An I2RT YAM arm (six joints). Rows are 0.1 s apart.
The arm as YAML. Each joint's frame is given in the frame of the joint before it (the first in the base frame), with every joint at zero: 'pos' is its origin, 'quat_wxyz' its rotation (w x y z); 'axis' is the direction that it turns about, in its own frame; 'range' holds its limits. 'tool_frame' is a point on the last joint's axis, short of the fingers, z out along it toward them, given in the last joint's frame.
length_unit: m
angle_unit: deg
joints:
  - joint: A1
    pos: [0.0, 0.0, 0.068]
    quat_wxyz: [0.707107, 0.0, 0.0, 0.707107]
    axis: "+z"
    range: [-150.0, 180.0]
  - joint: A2
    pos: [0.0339, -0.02, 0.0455]
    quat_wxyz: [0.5, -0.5, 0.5, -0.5]
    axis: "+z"
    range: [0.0, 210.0]
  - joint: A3
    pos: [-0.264, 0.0, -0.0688]
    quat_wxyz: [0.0, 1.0, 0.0, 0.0]
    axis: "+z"
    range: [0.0, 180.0]
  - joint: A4
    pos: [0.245, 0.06, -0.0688]
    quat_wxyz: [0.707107, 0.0, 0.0, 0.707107]
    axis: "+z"
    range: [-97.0, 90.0]
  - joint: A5
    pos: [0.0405, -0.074, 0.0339]
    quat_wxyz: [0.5, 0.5, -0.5, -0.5]
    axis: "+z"
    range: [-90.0, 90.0]
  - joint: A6
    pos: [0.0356, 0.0, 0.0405]
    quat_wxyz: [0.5, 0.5, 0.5, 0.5]
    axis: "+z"
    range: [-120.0, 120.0]
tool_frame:
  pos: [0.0, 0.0, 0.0]
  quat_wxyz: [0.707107, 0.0, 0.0, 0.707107]
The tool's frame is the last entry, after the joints.
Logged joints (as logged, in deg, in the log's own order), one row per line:
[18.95, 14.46, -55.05, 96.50, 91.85, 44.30]
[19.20, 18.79, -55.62, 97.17, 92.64, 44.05]
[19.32, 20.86, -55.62, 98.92, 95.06, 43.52]
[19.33, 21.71, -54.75, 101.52, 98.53, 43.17]
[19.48, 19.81, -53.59, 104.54, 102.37, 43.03]
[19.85, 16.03, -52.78, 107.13, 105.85, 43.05]
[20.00, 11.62, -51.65, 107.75, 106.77, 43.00]
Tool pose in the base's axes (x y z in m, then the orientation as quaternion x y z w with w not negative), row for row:
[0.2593, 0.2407, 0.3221, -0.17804, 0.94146, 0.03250, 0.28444]
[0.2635, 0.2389, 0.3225, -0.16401, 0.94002, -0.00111, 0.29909]
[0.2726, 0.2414, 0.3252, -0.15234, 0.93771, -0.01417, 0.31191]
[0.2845, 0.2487, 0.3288, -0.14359, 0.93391, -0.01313, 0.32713]
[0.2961, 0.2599, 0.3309, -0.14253, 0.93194, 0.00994, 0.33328]
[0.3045, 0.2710, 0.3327, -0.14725, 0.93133, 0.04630, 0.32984]
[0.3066, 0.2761, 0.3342, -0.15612, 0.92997, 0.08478, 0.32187]
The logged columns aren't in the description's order. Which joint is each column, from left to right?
Columns, left to right: A6, A5, A4, A2, A3, A1.
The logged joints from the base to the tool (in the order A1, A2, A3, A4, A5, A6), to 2 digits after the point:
[44.30, 96.50, 91.85, -55.05, 14.46, 18.95]
[44.05, 97.17, 92.64, -55.62, 18.79, 19.20]
[43.52, 98.92, 95.06, -55.62, 20.86, 19.32]
[43.17, 101.52, 98.53, -54.75, 21.71, 19.33]
[43.03, 104.54, 102.37, -53.59, 19.81, 19.48]
[43.05, 107.13, 105.85, -52.78, 16.03, 19.85]
[43.00, 107.75, 106.77, -51.65, 11.62, 20.00]

